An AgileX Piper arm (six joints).
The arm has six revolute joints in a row. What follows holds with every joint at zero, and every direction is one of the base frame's.
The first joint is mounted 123 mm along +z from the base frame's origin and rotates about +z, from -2.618 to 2.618 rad.
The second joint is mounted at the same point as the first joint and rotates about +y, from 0 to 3.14 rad.
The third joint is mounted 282.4 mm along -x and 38.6 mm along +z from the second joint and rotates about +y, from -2.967 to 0 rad.
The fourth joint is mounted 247.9 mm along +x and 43.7 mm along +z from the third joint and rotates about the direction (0.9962, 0, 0.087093), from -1.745 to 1.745 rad.
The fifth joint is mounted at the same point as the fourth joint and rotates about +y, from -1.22 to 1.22 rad.
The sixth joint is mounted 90.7 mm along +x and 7.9 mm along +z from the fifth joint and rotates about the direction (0.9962, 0, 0.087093), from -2.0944 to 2.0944 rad.
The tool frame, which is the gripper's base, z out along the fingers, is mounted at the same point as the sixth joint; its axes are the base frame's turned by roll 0, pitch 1.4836 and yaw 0 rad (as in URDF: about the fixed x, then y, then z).
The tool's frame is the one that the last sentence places.
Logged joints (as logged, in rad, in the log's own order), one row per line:
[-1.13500, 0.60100, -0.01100, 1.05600, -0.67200, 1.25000]
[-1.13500, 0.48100, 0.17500, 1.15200, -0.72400, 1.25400]
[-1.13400, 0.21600, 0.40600, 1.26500, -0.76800, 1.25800]
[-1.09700, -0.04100, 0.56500, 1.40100, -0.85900, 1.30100]
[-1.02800, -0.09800, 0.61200, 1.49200, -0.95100, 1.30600]
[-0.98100, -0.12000, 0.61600, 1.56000, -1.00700, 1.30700]
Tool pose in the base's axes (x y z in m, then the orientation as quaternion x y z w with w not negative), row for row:
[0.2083, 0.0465, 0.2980, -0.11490, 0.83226, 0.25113, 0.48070]
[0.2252, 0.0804, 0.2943, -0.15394, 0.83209, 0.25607, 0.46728]
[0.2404, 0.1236, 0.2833, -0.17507, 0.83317, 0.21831, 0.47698]
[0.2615, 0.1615, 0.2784, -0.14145, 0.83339, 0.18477, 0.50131]
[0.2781, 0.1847, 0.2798, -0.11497, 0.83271, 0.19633, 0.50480]
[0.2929, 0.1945, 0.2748, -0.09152, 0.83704, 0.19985, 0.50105]
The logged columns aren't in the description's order. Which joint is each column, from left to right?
Columns, left to right: joint 6, joint 5, joint 1, joint 2, joint 3, joint 4.
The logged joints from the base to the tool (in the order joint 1, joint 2, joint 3, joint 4, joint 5, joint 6), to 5 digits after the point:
[-0.01100, 1.05600, -0.67200, 1.25000, 0.60100, -1.13500]
[0.17500, 1.15200, -0.72400, 1.25400, 0.48100, -1.13500]
[0.40600, 1.26500, -0.76800, 1.25800, 0.21600, -1.13400]
[0.56500, 1.40100, -0.85900, 1.30100, -0.04100, -1.09700]
[0.61200, 1.49200, -0.95100, 1.30600, -0.09800, -1.02800]
[0.61600, 1.56000, -1.00700, 1.30700, -0.12000, -0.98100]

